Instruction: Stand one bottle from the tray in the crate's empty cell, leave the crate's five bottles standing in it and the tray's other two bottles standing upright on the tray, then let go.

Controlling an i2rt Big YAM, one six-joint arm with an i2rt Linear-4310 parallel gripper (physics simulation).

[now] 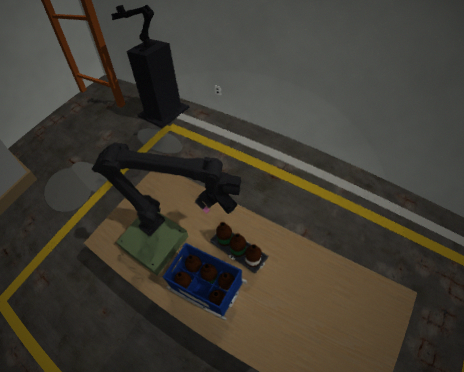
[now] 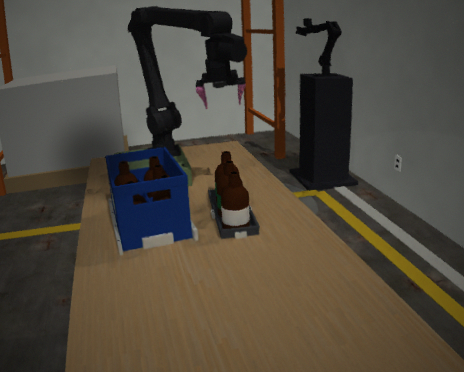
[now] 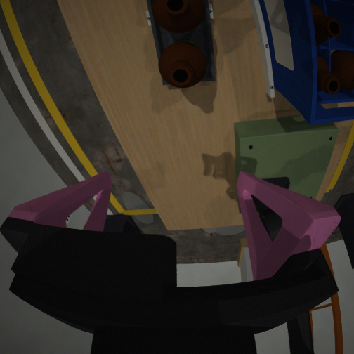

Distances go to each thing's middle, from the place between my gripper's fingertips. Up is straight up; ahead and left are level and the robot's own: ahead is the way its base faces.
Now: hand 210 mm above the green-banded brown bottle point(image 3: 182, 64) and 40 mm short of it.
